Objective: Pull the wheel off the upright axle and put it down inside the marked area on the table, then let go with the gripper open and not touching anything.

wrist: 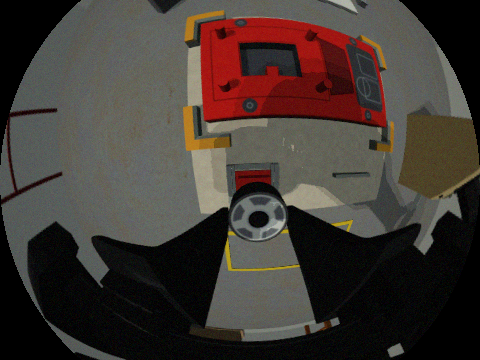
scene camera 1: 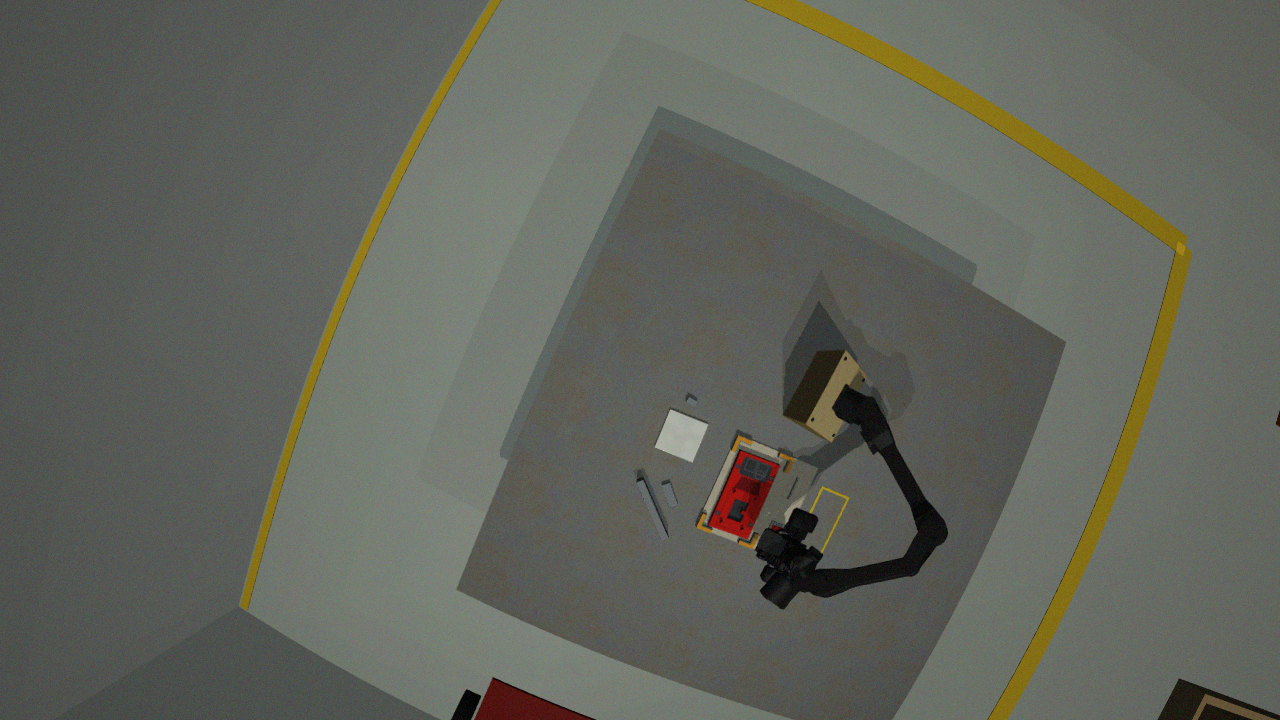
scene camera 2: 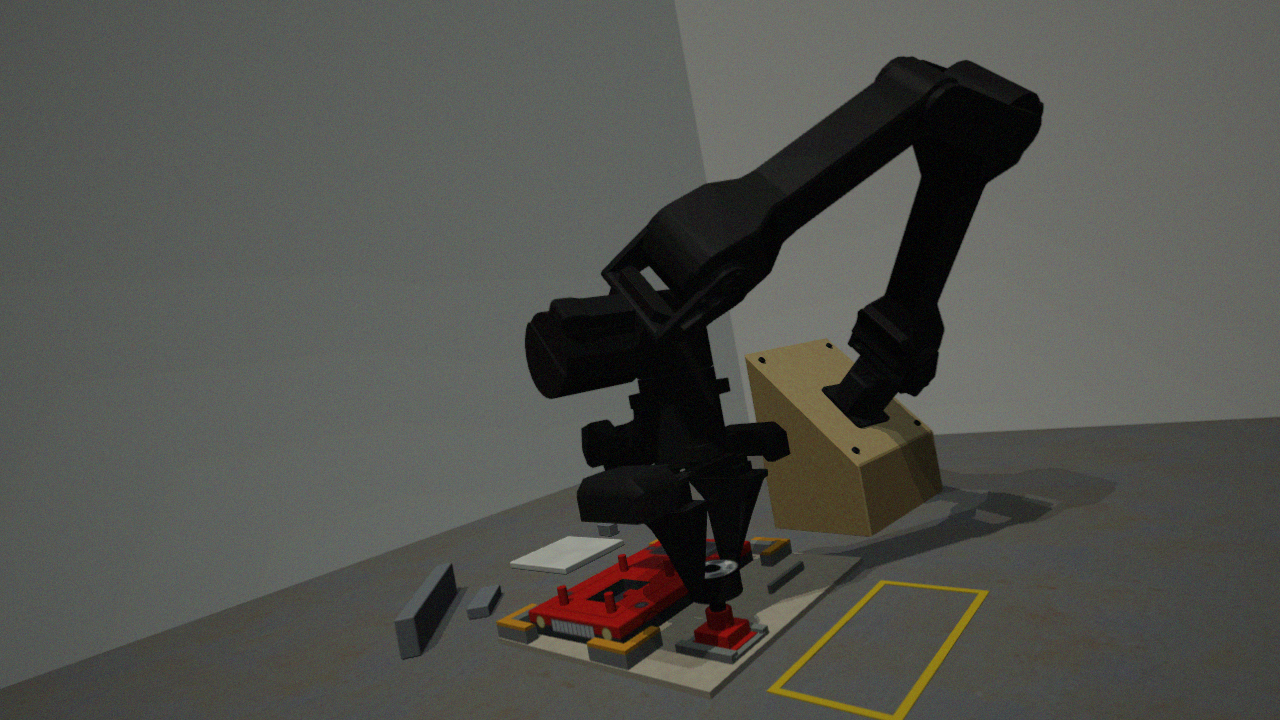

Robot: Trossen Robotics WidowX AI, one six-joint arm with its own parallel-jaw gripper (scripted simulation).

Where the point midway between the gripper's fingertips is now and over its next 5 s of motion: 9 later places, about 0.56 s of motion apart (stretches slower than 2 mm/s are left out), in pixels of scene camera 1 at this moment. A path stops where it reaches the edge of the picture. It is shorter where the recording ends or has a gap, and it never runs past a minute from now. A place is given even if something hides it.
My gripper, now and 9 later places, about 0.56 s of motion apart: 781, 537; 781, 538; 782, 539; 782, 540; 785, 542; 797, 544; 815, 542; 831, 538; 827, 534; 821, 526
